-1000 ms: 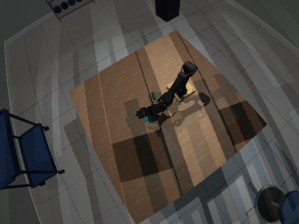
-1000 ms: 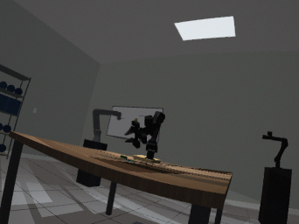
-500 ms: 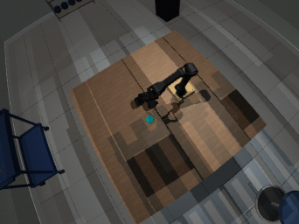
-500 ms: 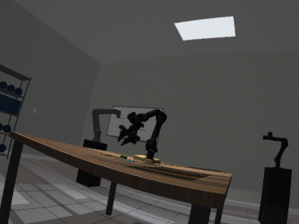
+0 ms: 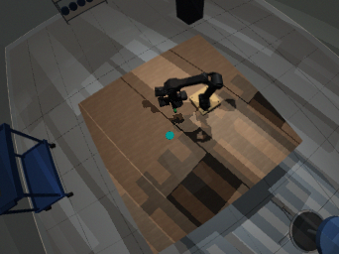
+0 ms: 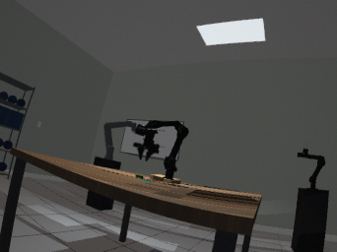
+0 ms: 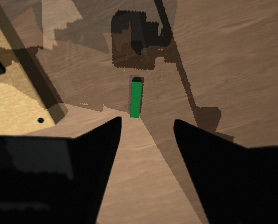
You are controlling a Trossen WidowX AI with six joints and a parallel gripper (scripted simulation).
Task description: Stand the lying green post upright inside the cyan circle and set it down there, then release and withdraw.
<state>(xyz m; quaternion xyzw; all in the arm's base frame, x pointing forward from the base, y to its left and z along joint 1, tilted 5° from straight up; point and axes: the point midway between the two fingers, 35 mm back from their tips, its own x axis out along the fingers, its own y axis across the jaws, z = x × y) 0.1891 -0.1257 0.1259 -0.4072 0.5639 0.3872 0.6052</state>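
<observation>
Right now my gripper tip is 110 mm above the green post, 10 mm to the left of it and 10 mm past it. Round my gripper tip: cyan circle 140 mm ahead, 130 mm to the left, 120 mm below.
</observation>
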